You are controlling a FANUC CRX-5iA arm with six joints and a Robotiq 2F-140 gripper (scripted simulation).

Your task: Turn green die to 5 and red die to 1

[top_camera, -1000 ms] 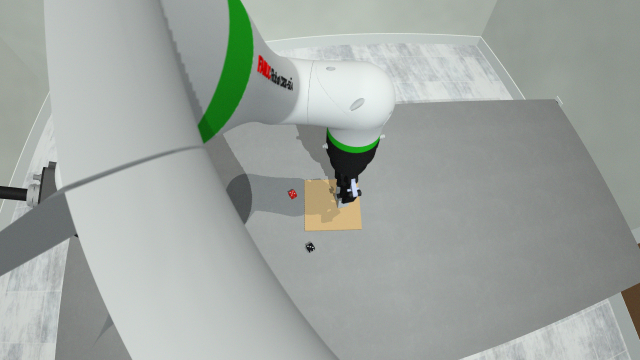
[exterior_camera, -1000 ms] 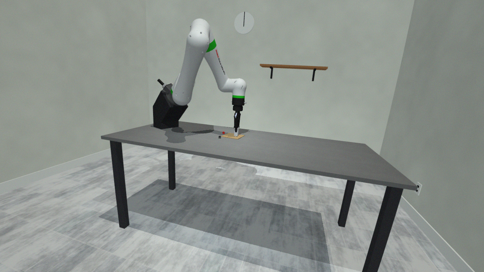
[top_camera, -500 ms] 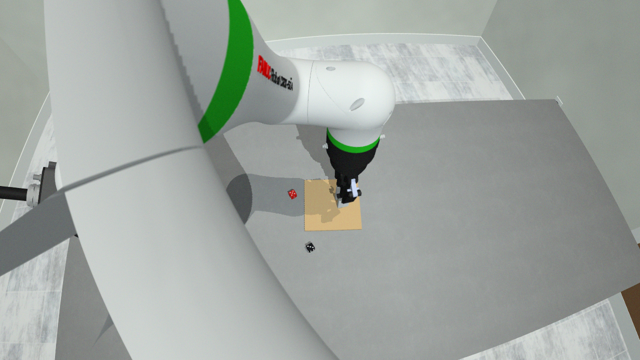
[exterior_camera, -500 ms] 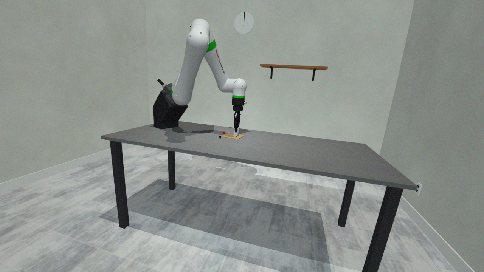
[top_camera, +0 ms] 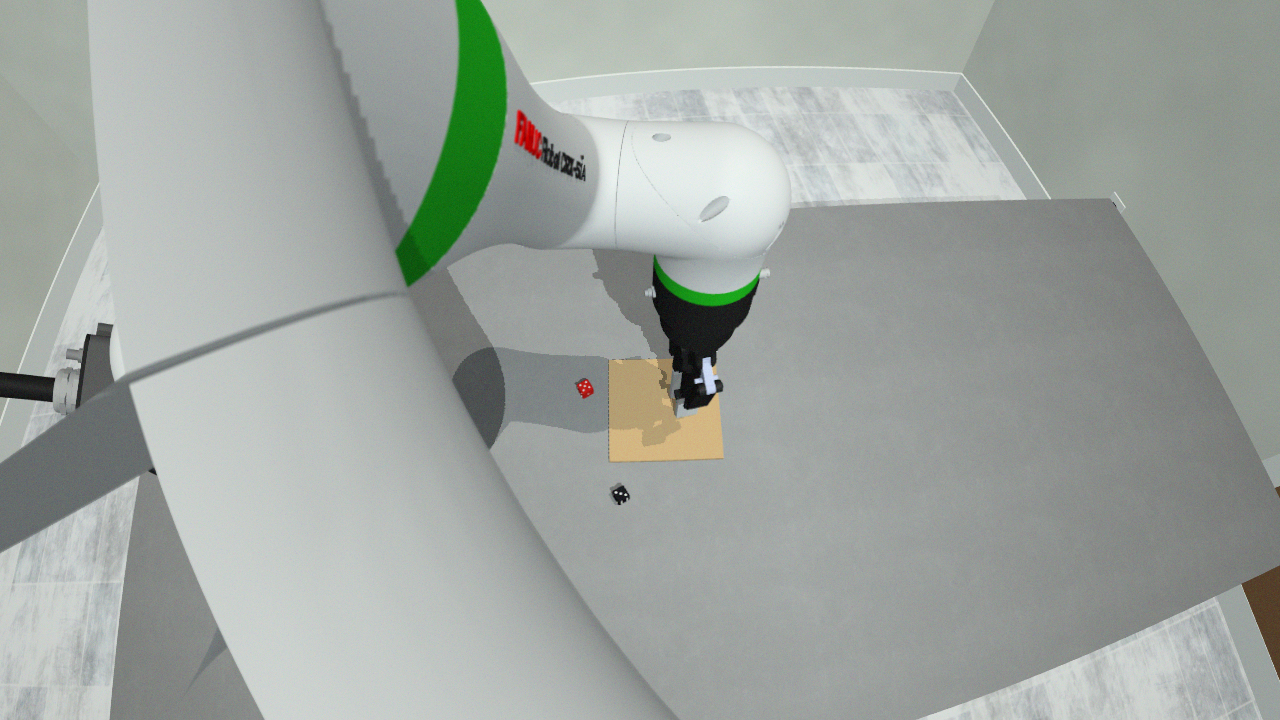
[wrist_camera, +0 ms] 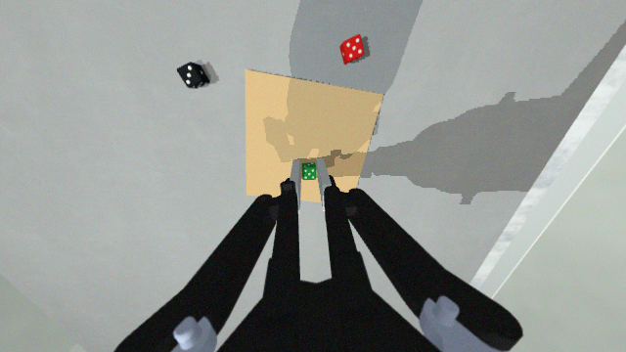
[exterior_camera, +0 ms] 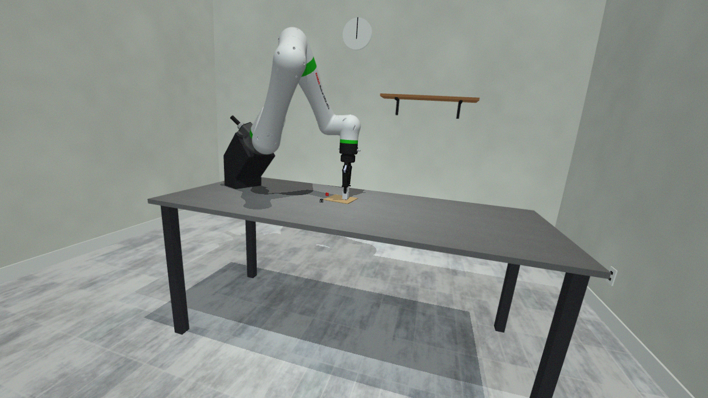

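My hand is 3 cm above the green die. From my hand the other things lie so: red die (11 cm behind, 5 cm to the left, 3 cm below); tan mat (4 cm below, 2 cm behind); black die (11 cm behind, 9 cm to the right, 3 cm below).
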